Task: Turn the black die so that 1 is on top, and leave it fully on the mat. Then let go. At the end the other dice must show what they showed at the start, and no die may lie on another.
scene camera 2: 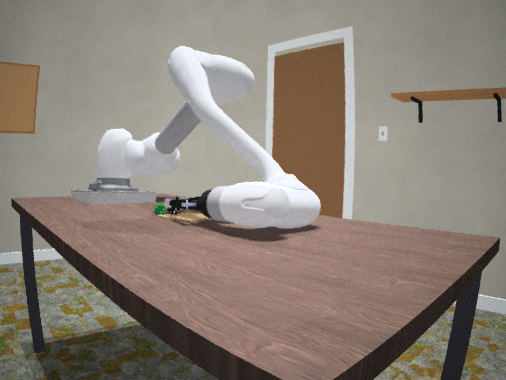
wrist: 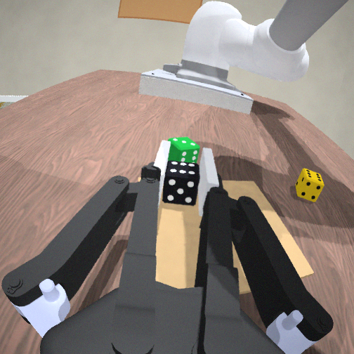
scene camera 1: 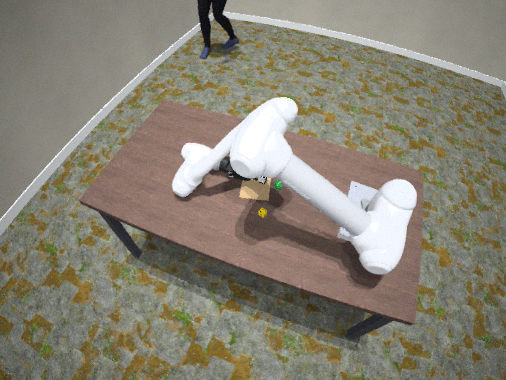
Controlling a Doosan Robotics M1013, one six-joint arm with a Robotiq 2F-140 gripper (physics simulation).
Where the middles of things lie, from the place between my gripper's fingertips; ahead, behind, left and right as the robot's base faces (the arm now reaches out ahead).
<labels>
I see the black die [wrist: 181, 179] 2 cm below my hand and 1 cm ahead of it. From my hand the other things lie so: tan mat [wrist: 177, 242] 4 cm to the left, 4 cm below, 4 cm ahead.
</labels>
